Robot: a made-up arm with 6 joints.
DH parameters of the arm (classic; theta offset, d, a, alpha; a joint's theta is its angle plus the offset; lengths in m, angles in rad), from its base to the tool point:
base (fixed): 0 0 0 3.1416
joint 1: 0 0.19 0.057 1.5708
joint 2: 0 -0.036 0.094 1.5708
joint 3: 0 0.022 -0.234 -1.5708
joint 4: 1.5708 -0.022 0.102 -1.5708
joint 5: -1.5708 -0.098 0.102 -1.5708
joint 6: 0.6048 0 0.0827 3.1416
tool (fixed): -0.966 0.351 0 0
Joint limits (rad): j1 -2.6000..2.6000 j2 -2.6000..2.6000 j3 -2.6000..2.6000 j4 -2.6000..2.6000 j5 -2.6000..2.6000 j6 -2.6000..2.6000
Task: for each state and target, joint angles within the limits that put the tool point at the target. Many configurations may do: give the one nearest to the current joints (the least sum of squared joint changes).
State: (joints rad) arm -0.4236 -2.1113 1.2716 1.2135 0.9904 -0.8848
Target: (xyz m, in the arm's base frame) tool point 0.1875 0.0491 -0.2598
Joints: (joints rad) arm -0.3157 -2.4079 1.3319 1.4754 0.2468 -0.8197
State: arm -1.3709 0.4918 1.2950 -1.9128 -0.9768 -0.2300
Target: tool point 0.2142 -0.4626 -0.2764
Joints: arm -0.6394 0.2873 0.9620 -2.4651 -0.6279 -0.3431
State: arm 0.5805 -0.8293 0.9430 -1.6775 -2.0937 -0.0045
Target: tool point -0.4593 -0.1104 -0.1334
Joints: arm 1.0779 -0.8997 0.0727 -1.6439 -1.8955 0.0481
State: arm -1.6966 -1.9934 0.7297 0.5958 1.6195 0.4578
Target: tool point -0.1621 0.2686 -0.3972
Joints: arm -1.7347 -1.8088 0.7714 0.4888 1.2870 0.5209
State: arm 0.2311 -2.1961 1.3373 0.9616 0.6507 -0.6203
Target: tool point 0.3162 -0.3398 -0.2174
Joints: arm 0.1441 -2.6000 1.5903 0.8662 1.1114 -0.4624
